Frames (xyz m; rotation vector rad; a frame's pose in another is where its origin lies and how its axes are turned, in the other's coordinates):
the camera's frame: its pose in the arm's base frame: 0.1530 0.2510 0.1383 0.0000 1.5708 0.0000
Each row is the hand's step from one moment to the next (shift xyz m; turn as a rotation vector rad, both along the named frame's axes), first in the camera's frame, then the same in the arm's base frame.
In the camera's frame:
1: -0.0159 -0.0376 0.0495 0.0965 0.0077 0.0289
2: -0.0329 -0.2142 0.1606 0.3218 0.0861 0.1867
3: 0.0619 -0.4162 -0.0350 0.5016 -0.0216 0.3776
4: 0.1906 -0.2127 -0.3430 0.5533 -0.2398 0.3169
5: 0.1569 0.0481 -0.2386 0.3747 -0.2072 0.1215
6: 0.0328 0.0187 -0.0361 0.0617 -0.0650 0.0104
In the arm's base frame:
1: 0.0495 -0.0376 0.0159 0.0289 0.0077 -0.0965
2: 0.1606 -0.2142 0.0329 0.1867 0.0861 -0.3218
3: -0.0350 -0.4162 -0.0619 0.3776 -0.0216 -0.5016
4: -0.3430 -0.2127 -0.1906 0.3169 -0.2398 -0.5533
5: -0.2386 0.0481 -0.1569 0.1215 -0.2072 -0.3747
6: -0.0361 0.0187 -0.0328 0.0104 -0.0650 -0.0617

